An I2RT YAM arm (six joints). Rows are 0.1 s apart.
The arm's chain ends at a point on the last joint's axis. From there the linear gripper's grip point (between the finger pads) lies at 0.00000 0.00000 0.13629 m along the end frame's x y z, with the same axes.
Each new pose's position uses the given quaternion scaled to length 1; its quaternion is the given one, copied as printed.
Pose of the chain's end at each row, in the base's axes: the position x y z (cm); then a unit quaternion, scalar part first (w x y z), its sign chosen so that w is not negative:
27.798 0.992 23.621 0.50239 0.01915 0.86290 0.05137
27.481 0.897 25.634 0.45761 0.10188 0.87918 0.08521
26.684 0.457 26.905 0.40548 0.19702 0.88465 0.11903
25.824 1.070 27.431 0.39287 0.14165 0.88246 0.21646
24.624 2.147 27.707 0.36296 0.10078 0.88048 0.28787
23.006 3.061 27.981 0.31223 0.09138 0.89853 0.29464
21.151 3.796 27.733 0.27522 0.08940 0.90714 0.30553
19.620 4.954 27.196 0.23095 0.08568 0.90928 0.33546
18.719 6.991 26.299 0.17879 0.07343 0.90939 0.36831
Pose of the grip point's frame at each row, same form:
39.642 1.938 16.944 0.50239 0.01915 0.86290 0.05137
38.684 1.668 17.911 0.45761 0.10188 0.87918 0.08521
37.101 1.150 18.144 0.40548 0.19702 0.88465 0.11903
36.110 4.760 19.286 0.39287 0.14165 0.88246 0.21646
34.126 8.059 19.928 0.36296 0.10078 0.88048 0.28787
31.387 9.500 19.376 0.31223 0.09138 0.89853 0.29464
28.701 10.680 18.713 0.27522 0.08940 0.90714 0.30553
26.128 12.729 18.088 0.23095 0.08568 0.90928 0.33546
23.888 15.763 17.239 0.17879 0.07343 0.90939 0.36831

